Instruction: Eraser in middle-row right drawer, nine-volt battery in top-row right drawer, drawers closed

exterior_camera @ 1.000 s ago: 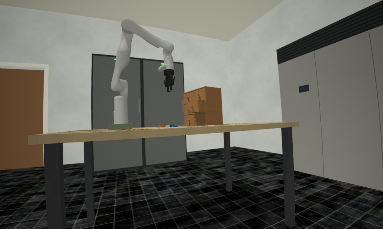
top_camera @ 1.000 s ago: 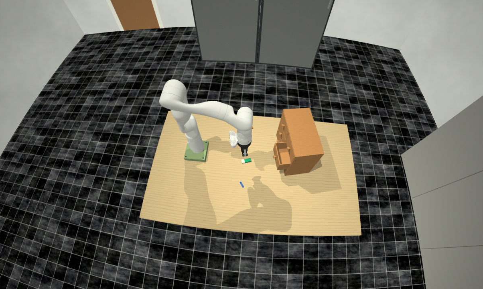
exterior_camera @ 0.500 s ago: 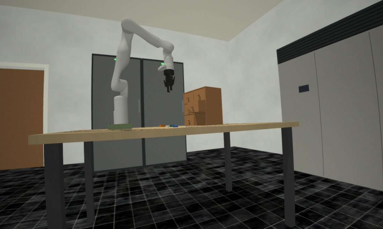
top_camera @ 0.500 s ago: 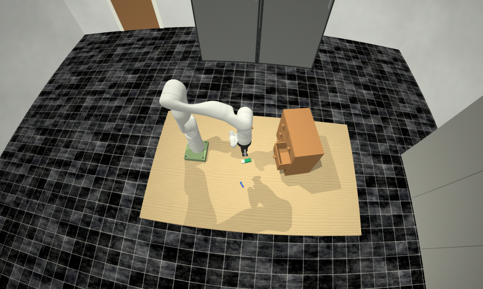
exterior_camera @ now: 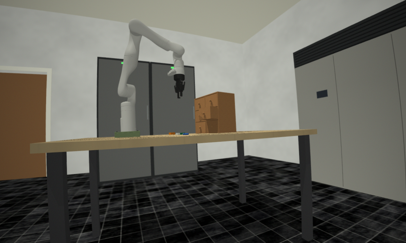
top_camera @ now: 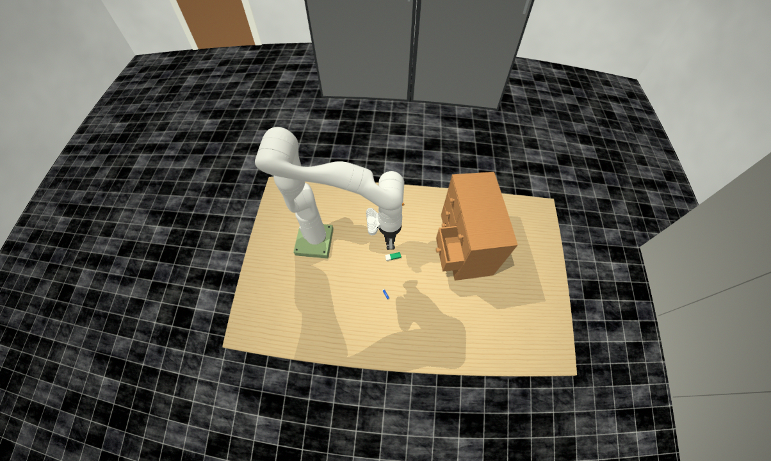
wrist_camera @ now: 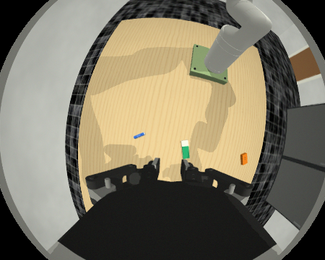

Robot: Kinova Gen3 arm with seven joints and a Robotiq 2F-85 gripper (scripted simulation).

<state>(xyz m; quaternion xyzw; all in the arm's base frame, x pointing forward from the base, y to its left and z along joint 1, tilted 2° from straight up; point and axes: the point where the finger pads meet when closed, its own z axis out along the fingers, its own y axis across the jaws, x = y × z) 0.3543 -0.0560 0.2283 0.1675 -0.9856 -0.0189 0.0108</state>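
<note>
My hand is 270 mm above the eraser and 60 mm to the right of it. Round my hand: blue stick: 270 mm below, 110 mm to the right, 20 mm ahead; then nine-volt battery: 330 mm to the left, 260 mm below, 40 mm behind.
</note>
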